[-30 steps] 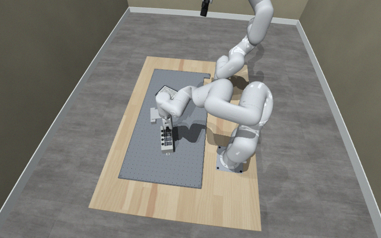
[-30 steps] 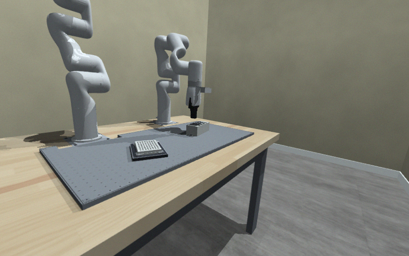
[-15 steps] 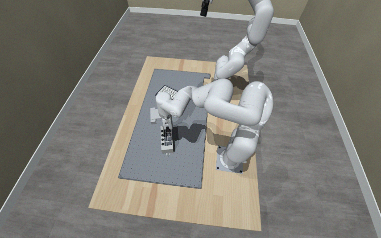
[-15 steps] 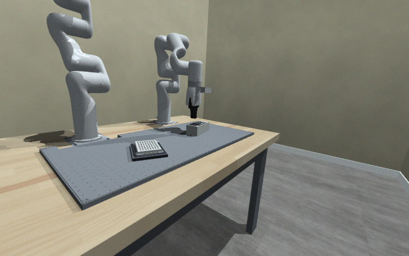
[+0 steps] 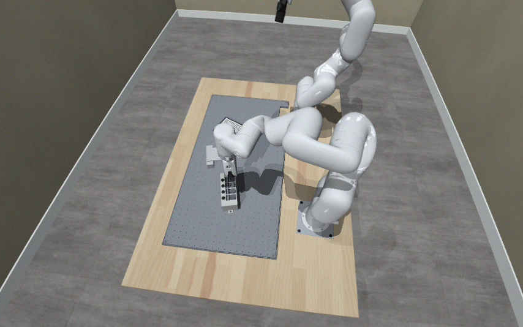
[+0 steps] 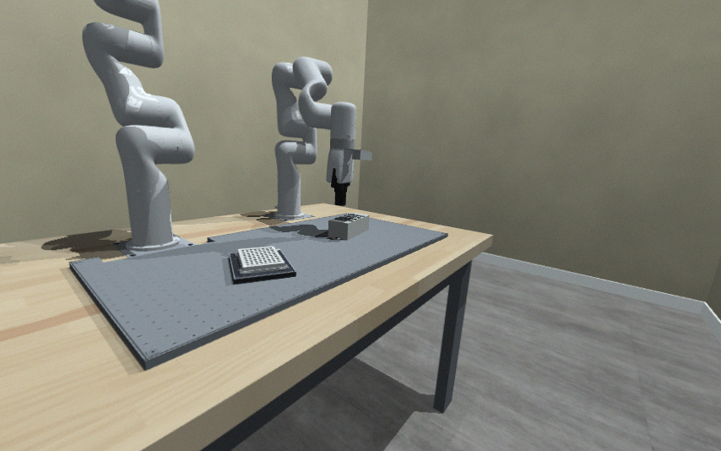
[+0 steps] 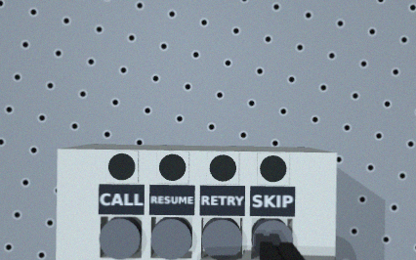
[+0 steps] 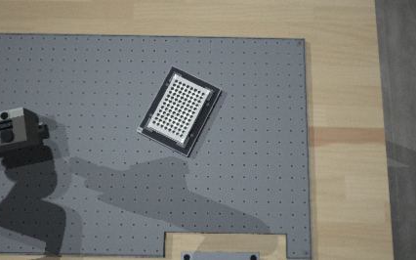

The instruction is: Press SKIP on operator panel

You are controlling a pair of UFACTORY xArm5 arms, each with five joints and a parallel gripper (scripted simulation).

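Observation:
My left gripper is now 80 mm above the operator panel and 40 mm to the right of it. Also, from my left hand: white plate (350 mm to the right, 100 mm below, 20 mm ahead); then dark holder (350 mm to the right, 110 mm below, 20 mm ahead).

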